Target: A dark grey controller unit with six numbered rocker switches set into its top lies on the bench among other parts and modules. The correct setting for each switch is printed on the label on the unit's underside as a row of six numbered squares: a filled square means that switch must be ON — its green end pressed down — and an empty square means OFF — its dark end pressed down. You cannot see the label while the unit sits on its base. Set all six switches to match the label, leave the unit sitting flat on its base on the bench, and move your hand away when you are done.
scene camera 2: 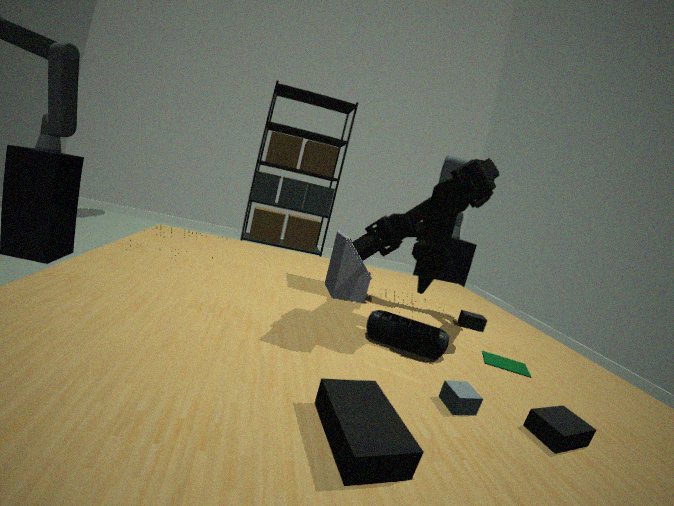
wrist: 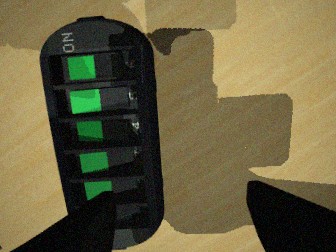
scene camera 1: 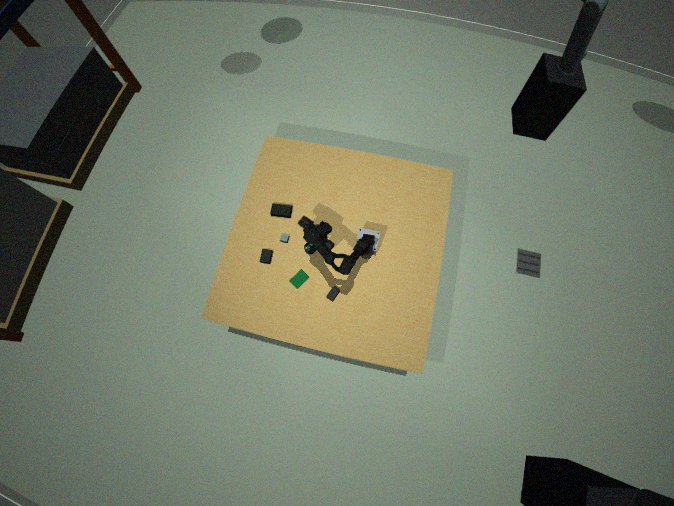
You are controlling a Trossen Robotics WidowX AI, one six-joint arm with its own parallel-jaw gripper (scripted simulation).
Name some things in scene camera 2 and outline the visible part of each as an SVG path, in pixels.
My gripper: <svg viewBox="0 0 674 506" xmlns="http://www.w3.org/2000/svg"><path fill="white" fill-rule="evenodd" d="M455 216L428 210L428 214L424 217L423 222L411 222L409 218L399 217L398 221L394 222L392 227L394 238L417 237L416 240L418 242L414 244L412 255L419 264L417 292L420 294L424 293L436 275L447 264L449 244L455 228Z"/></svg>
A grey cube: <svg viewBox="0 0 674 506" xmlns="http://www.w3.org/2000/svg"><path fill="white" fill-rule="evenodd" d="M444 380L439 397L449 412L451 412L451 415L477 415L483 401L480 394L466 381Z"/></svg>
